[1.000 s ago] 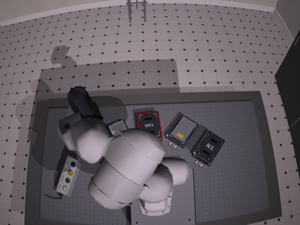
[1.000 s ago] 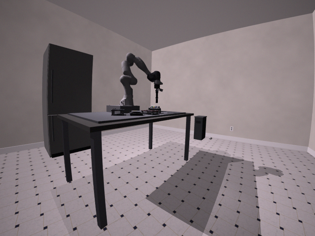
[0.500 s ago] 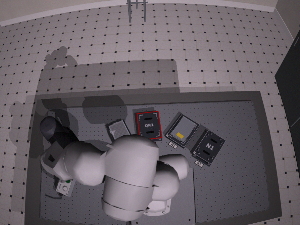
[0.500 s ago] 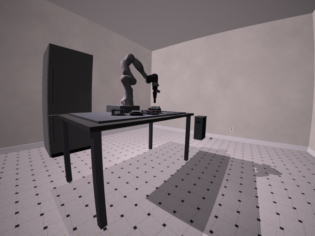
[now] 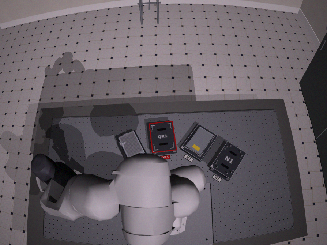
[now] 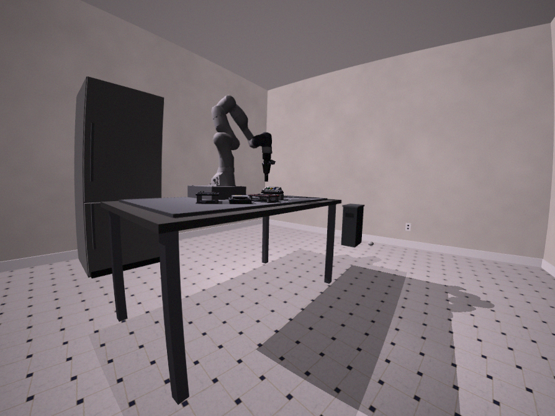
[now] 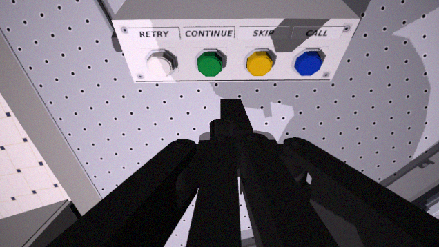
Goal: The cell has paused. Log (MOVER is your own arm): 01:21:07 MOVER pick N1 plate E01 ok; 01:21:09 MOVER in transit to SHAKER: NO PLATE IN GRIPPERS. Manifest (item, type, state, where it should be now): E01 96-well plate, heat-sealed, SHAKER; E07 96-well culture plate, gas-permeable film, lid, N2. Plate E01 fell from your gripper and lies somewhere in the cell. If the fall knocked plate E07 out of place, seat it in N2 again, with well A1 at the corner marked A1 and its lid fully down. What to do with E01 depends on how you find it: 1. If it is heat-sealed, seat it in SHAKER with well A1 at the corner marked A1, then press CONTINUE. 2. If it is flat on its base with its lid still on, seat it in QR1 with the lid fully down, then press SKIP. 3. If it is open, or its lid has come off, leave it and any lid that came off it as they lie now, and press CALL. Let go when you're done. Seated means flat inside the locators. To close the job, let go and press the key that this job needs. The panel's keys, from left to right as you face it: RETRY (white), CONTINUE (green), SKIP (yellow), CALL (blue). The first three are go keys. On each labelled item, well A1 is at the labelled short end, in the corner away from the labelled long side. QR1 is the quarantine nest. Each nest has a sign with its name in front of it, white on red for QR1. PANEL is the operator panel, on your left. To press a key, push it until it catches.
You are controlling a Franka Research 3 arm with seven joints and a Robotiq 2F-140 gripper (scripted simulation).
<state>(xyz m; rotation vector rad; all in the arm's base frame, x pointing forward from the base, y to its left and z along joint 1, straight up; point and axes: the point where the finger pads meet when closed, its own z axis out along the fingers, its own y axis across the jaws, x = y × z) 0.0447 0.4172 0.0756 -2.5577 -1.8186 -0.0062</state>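
Right now my hand is 4 cm to the right of the green continue key and 9 cm above it. From my hand the other things lie so: blue key: 9 cm ahead, 1 cm to the left, 9 cm below; plate E01: 27 cm ahead, 26 cm to the right, 10 cm below; yellow key: 4 cm ahead, 2 cm to the left, 9 cm below.
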